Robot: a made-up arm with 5 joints. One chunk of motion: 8 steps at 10 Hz.
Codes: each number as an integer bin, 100 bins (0 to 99) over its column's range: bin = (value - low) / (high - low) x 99, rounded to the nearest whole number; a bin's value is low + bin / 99 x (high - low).
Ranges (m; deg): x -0.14..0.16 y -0.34..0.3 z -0.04..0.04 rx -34..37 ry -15..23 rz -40..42
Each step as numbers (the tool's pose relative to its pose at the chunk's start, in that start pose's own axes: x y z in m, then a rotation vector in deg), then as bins.
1 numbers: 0.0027 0.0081 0.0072 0.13 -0.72 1.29
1 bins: 47 54 58 48 37 50
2 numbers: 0.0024 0.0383 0.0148 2.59 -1.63 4.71
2 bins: 47 59 68 51 35 54
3 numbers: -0.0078 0.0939 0.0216 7.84 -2.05 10.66
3 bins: 44 67 76 58 34 61
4 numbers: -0.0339 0.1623 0.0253 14.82 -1.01 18.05
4 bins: 35 78 81 68 36 70
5 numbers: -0.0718 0.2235 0.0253 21.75 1.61 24.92
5 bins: 23 87 81 78 43 78
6 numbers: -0.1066 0.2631 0.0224 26.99 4.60 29.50
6 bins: 11 93 77 85 51 84
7 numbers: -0.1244 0.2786 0.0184 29.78 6.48 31.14
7 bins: 5 96 72 89 56 86
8 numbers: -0.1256 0.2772 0.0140 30.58 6.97 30.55
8 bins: 5 95 67 90 57 85
